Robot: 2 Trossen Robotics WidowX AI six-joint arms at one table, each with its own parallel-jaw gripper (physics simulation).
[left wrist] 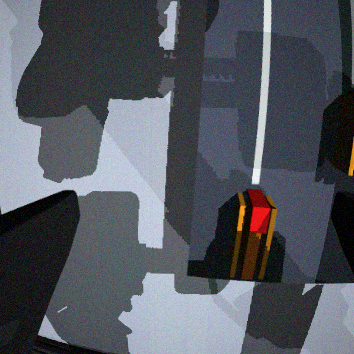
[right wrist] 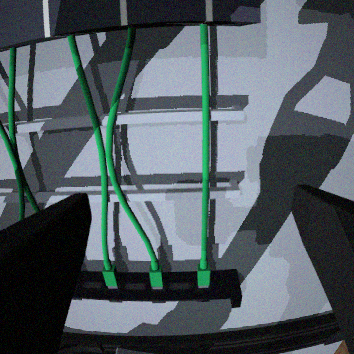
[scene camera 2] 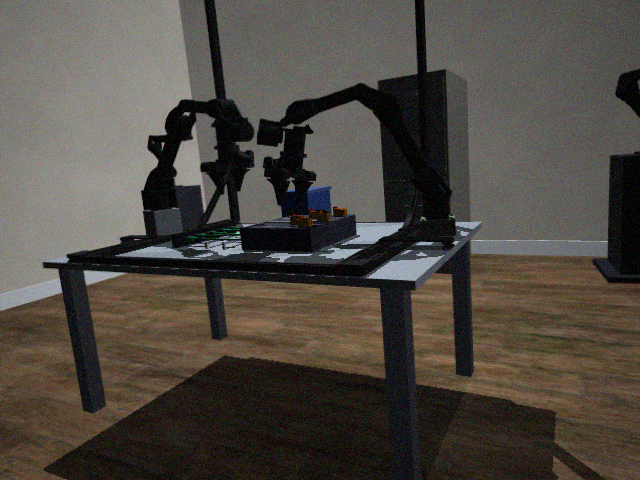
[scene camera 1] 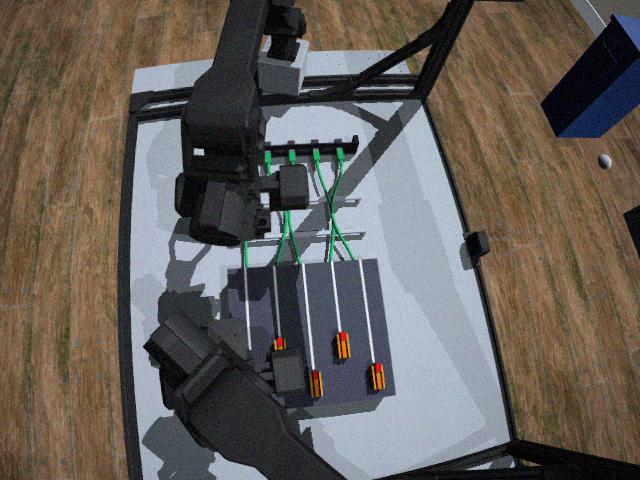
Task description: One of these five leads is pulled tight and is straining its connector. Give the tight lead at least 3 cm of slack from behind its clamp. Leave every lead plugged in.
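Places are measured from the left arm's base along level axes (x right, y up, z back), in metres.
Pixels of known places: left gripper, fingertip midpoint: (left wrist: 210, 205) (scene camera 2: 288, 205); right gripper, fingertip midpoint: (right wrist: 193, 202) (scene camera 2: 230, 193); left arm's base, origin of the base link: (scene camera 2: 437, 217); right arm's base, origin of the base link: (scene camera 2: 160, 209) (scene camera 1: 283, 50).
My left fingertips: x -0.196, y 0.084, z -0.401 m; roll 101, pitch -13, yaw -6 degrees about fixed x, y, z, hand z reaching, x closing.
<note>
For each thing: its top centre in the pictures, then the offset to it from my left fingertips. "spot": a spot on its surface instead. Level surfaces: height alone.
- dark board, its level: dy -0.064 m
- leftmost lead, surface spot: (scene camera 1: 246, 254) spot: dx +0.086, dy -0.104, dz -0.204 m
- clamp, middle of its top: (left wrist: 252, 245) (scene camera 2: 304, 218) dx +0.013, dy -0.040, dz +0.039 m
Five green leads run from a black socket bar (scene camera 1: 328, 147) (right wrist: 225, 284) to a dark board (scene camera 1: 351, 310) (left wrist: 298, 140) with orange, red-topped clamps (scene camera 1: 342, 345) (scene camera 1: 377, 376). In the right wrist view one lead (right wrist: 204, 140) runs dead straight to its plug, while the ones beside it (right wrist: 112, 140) curve. In scene camera 1 this is the leftmost lead (scene camera 1: 246, 254), mostly hidden by my right arm. My right gripper (right wrist: 193, 202) (scene camera 2: 227, 183) is open above it. My left gripper (left wrist: 210, 205) (scene camera 2: 290, 197) is open above the board's near corner, beside a clamp (left wrist: 254, 232).
Two low grey rails (scene camera 1: 347, 202) (scene camera 1: 353, 234) cross under the leads. A black frame (scene camera 1: 456, 181) rings the table, with a small block (scene camera 1: 477, 244) on its right bar. A blue box (scene camera 2: 318, 197) and a dark cabinet (scene camera 2: 447, 143) stand behind.
</note>
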